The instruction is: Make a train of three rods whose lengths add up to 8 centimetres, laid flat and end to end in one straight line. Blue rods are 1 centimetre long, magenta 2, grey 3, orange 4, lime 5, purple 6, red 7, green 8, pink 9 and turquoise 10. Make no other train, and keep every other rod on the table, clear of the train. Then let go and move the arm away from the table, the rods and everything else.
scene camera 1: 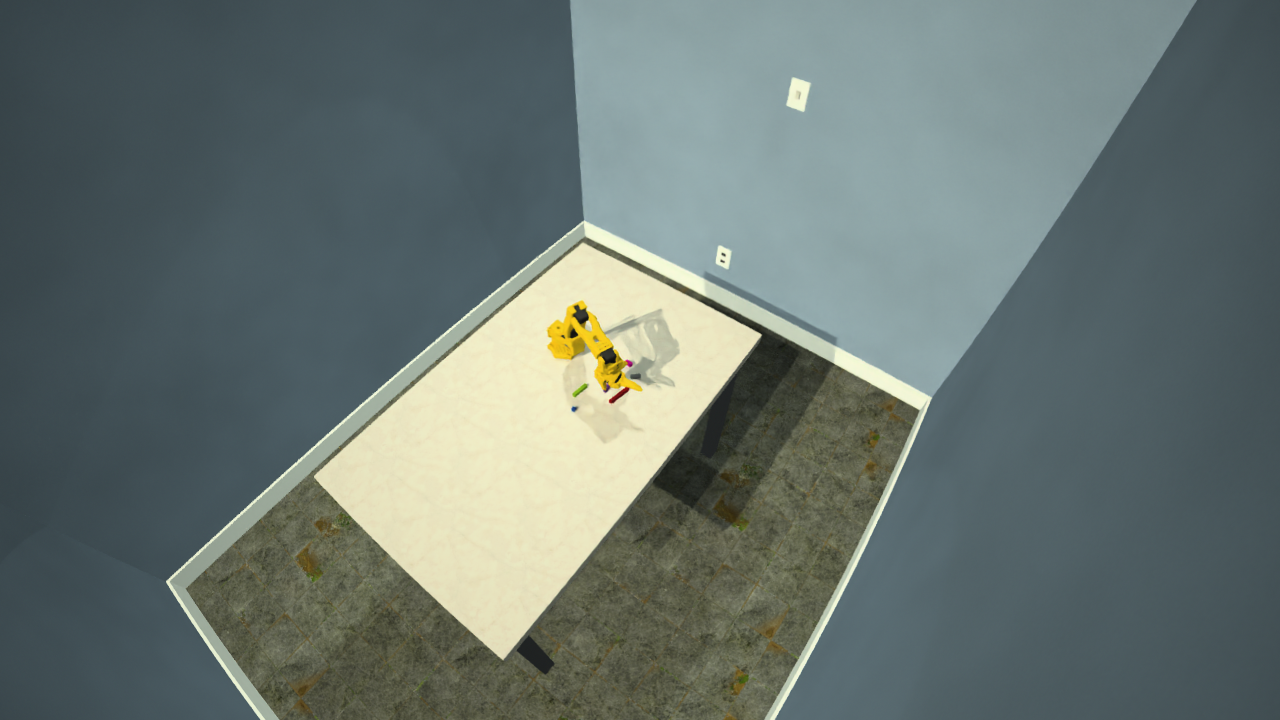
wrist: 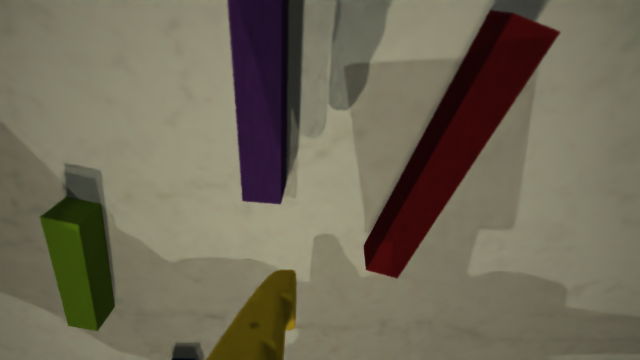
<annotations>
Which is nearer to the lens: the lime rod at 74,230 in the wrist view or the purple rod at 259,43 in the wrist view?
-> The purple rod.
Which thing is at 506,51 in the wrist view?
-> A red rod.
</annotations>
